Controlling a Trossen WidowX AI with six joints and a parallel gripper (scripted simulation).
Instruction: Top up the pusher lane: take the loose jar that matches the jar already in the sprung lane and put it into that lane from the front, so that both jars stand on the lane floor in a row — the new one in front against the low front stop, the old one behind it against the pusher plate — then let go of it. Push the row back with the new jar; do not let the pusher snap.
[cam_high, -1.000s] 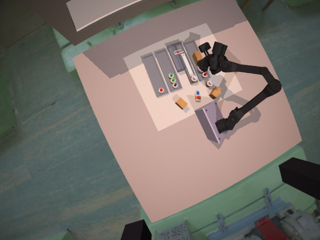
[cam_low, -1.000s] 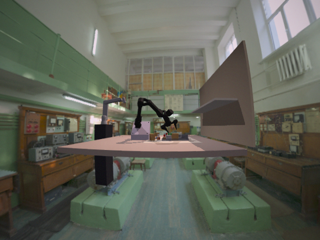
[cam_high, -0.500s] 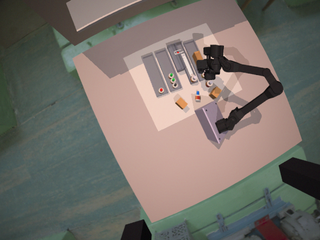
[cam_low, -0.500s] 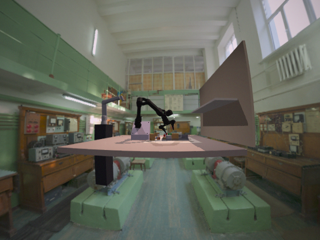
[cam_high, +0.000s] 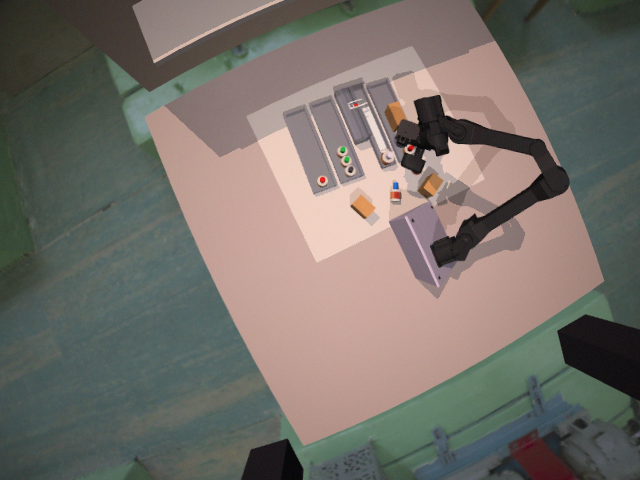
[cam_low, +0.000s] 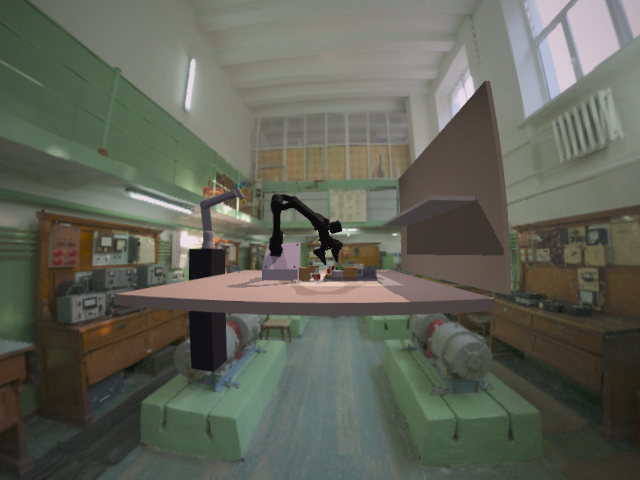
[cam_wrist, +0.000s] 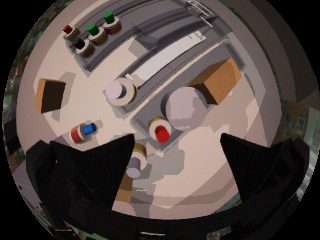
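Now: the grey disc 30 mm ahead of my gripper tip and 60 mm below it. From my gripper tip the other things lie so: orange box: 100 mm ahead, 50 mm below.
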